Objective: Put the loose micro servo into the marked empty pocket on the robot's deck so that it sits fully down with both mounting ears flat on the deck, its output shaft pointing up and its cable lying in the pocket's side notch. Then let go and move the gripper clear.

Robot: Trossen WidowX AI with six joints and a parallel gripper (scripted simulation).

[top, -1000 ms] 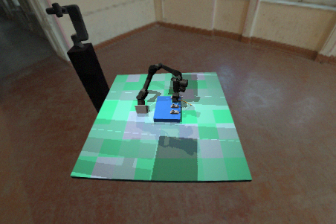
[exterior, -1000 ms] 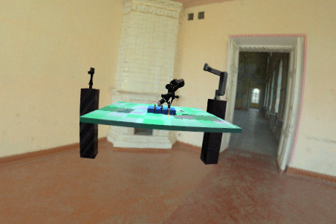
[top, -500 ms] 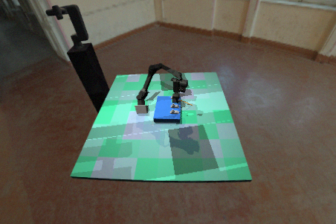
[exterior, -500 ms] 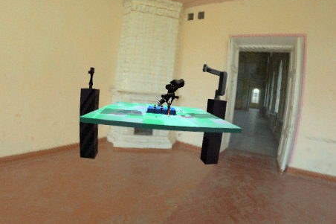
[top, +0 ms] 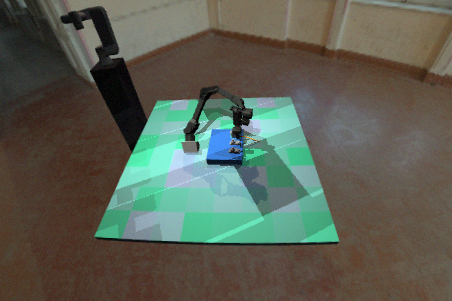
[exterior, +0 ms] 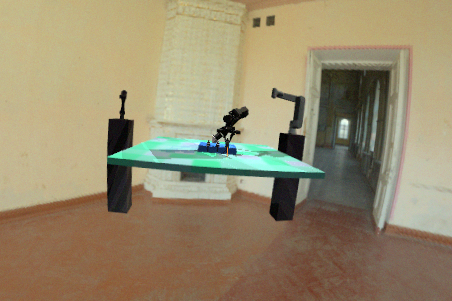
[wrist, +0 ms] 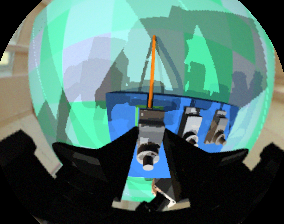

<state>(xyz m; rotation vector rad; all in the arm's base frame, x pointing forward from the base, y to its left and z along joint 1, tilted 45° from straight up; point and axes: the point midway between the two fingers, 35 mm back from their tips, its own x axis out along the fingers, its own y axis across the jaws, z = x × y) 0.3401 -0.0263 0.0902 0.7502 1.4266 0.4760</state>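
Right now my gripper tip is 130 mm past the blue deck, 60 mm to the left of it and 60 mm above it.
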